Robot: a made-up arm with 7 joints.
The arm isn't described. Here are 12 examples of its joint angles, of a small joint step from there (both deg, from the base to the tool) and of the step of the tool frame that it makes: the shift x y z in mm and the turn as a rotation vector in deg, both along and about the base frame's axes.
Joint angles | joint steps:
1: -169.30 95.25 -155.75 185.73 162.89 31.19 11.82 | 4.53 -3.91 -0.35 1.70 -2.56 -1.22 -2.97
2: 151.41 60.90 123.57 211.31 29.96 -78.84 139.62 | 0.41 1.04 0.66 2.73 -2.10 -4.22 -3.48
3: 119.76 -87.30 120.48 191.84 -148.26 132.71 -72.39 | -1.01 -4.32 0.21 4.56 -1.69 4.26 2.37
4: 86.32 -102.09 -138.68 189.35 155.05 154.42 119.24 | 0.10 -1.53 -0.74 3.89 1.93 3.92 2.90
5: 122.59 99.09 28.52 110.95 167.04 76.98 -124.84 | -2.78 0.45 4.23 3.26 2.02 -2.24 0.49
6: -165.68 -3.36 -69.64 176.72 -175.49 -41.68 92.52 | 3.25 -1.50 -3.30 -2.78 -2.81 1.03 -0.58
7: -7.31 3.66 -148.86 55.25 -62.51 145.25 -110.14 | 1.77 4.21 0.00 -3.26 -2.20 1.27 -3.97
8: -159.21 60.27 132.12 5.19 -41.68 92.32 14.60 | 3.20 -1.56 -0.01 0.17 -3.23 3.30 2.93
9: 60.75 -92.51 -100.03 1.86 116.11 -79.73 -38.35 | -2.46 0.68 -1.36 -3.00 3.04 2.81 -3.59
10: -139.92 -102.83 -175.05 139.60 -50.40 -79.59 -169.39 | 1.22 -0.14 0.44 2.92 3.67 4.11 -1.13
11: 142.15 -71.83 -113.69 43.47 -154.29 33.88 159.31 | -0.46 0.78 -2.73 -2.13 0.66 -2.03 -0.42
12: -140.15 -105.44 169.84 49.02 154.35 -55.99 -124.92 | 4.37 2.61 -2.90 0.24 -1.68 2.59 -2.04
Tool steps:
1: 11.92 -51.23 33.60 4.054 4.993 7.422
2: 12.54 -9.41 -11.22 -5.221 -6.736 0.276
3: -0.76 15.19 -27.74 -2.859 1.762 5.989
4: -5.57 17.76 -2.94 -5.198 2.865 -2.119
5: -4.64 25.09 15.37 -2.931 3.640 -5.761
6: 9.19 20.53 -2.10 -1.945 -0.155 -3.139
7: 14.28 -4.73 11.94 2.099 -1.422 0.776
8: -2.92 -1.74 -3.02 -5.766 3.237 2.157
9: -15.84 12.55 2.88 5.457 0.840 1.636
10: 5.37 13.96 10.11 -0.082 -0.624 -3.996
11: -15.19 -10.30 -11.70 -1.727 3.366 1.942
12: 22.30 -2.86 -1.19 3.724 -2.436 4.895
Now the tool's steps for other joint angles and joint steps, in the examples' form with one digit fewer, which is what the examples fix.
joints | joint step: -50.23 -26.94 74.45 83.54 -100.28 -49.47 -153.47 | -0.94 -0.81 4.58 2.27 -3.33 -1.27 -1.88
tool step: -18.3 14.7 -10.7 -5.12 -2.98 5.93
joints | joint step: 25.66 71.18 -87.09 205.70 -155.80 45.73 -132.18 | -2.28 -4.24 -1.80 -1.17 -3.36 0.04 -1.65
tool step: 9.5 -24.0 32.7 -1.11 -8.31 -5.79
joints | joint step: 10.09 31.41 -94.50 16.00 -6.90 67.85 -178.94 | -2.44 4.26 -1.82 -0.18 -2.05 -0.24 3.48
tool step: -20.3 2.1 10.4 -2.40 7.25 -3.98
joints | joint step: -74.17 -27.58 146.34 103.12 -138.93 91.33 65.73 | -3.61 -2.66 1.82 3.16 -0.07 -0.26 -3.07
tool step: 11.8 6.4 -5.2 -1.48 -0.55 -3.80
